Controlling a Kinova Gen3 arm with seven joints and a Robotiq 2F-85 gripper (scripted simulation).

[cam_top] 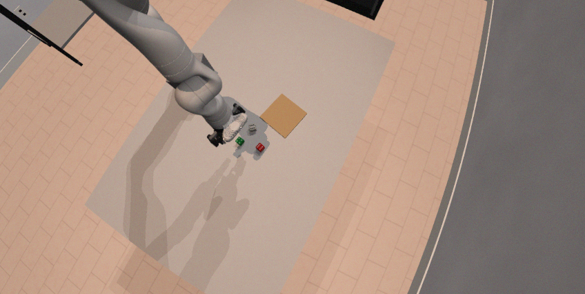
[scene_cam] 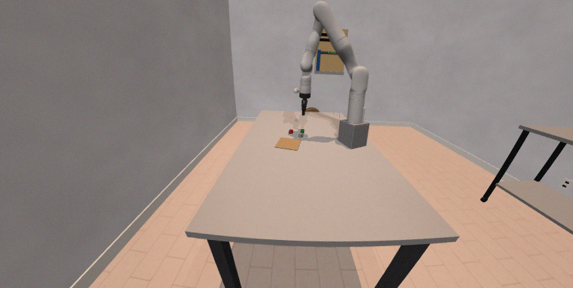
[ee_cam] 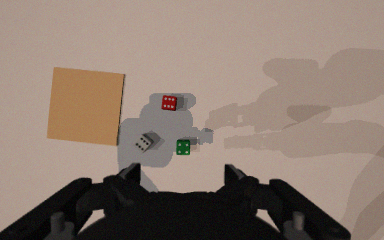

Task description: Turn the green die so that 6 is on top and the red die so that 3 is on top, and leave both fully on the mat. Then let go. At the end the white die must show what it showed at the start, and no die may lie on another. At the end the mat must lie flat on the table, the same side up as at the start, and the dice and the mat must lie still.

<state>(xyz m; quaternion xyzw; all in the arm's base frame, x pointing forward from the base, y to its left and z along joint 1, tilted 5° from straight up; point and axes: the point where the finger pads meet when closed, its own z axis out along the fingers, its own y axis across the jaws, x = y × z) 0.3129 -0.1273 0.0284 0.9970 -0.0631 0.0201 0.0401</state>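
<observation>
Right now the green die is 14 cm below my hand. The rest, counted from my hand: white die 14 cm below, 7 cm to the left, 2 cm ahead; then red die 14 cm below, 9 cm ahead, 2 cm to the left; then tan mat 18 cm to the left, 15 cm below, 10 cm ahead.
</observation>
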